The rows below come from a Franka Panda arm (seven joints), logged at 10 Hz.
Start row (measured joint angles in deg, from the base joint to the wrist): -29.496 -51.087 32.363 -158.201 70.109 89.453 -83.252
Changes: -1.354 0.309 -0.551 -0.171 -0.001 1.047 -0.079; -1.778 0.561 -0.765 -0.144 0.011 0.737 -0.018; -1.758 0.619 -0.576 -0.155 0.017 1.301 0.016; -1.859 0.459 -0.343 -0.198 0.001 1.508 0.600; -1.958 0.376 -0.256 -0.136 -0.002 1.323 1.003; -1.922 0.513 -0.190 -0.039 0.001 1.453 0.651; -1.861 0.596 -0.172 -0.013 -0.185 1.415 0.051; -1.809 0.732 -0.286 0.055 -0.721 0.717 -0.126; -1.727 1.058 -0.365 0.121 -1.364 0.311 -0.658; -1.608 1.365 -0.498 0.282 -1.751 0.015 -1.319; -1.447 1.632 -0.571 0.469 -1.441 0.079 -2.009
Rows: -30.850 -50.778 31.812 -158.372 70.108 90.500 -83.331; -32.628 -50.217 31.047 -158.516 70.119 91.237 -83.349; -34.386 -49.598 30.471 -158.671 70.136 92.538 -83.333; -36.245 -49.139 30.128 -158.869 70.137 94.046 -82.733; -38.203 -48.763 29.872 -159.005 70.135 95.369 -81.730; -40.125 -48.250 29.682 -159.044 70.136 96.822 -81.079; -41.986 -47.654 29.510 -159.057 69.951 98.237 -81.028; -43.795 -46.922 29.224 -159.002 69.230 98.954 -81.154; -45.522 -45.864 28.859 -158.881 67.866 99.265 -81.812; -47.130 -44.499 28.361 -158.599 66.115 99.280 -83.131; -48.577 -42.867 27.790 -158.130 64.674 99.359 -85.140
